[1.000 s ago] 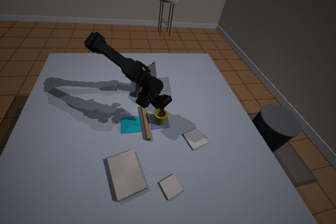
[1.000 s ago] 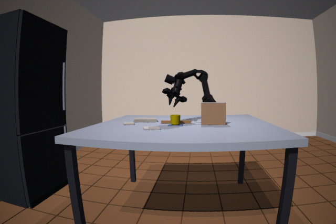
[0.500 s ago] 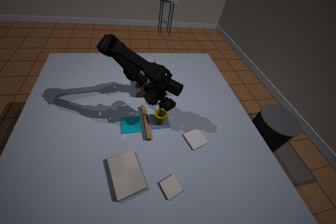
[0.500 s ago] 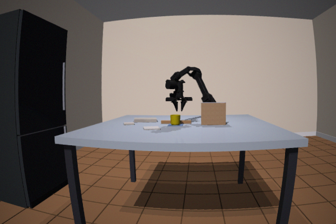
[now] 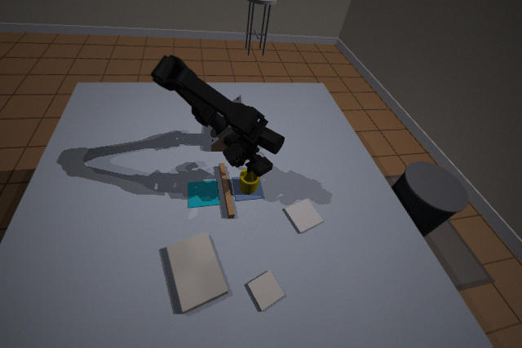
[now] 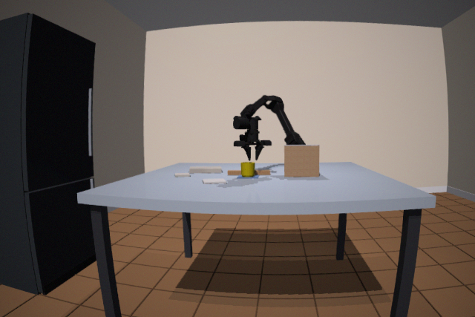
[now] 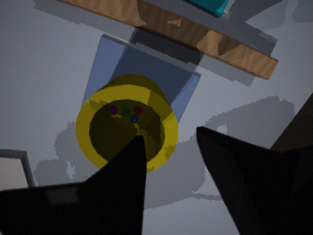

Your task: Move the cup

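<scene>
My gripper tip is now 20 mm short of the yellow cup, 10 mm to the right of it and 50 mm above it. Also, from my gripper tip: blue pad: 20 mm ahead, 10 mm to the left, 90 mm below; teal pad: 20 mm ahead, 150 mm to the right, 90 mm below; wooden bar: 20 mm ahead, 70 mm to the right, 80 mm below.
</scene>
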